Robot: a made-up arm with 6 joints.
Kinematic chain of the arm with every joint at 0, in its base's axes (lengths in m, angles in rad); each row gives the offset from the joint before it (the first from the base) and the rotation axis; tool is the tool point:
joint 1: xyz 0 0 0.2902 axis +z
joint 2: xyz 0 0 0 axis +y
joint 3: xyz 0 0 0.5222 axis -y
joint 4: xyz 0 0 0 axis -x
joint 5: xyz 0.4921 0 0 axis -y
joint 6: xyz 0 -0.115 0 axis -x
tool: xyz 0 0 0
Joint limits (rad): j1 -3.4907..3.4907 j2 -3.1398..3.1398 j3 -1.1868..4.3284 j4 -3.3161..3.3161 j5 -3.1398..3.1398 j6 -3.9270..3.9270
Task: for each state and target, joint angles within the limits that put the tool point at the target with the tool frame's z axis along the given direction. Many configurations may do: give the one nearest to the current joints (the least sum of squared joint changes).
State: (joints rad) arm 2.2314 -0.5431 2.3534 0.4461 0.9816 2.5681
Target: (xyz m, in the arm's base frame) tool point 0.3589 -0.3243 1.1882 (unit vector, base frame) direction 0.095 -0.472 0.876
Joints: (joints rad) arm 2.1681 -0.4415 1.6299 0.1057 1.5593 2.9512
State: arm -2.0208 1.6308 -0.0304 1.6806 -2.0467 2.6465
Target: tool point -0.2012 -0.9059 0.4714 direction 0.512 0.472 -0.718
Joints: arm -1.8215 0.9836 0.5457 1.8332 -2.7827 2.2646
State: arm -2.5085 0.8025 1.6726 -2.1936 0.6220 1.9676
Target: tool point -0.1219 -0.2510 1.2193 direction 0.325 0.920 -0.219
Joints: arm -2.1555 0.6175 2.4574 -1.8974 0.4346 1.6670
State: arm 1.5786 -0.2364 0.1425 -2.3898 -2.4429 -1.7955
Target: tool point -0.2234 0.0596 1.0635 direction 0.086 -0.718 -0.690
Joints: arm 2.3711 -0.3862 0.2874 -2.9469 -1.6821 -2.6369
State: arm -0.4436 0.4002 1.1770 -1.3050 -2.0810 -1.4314
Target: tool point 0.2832 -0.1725 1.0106 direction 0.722 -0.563 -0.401
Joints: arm -0.4104 -0.2459 0.4047 -1.1671 -1.8376 -1.0703
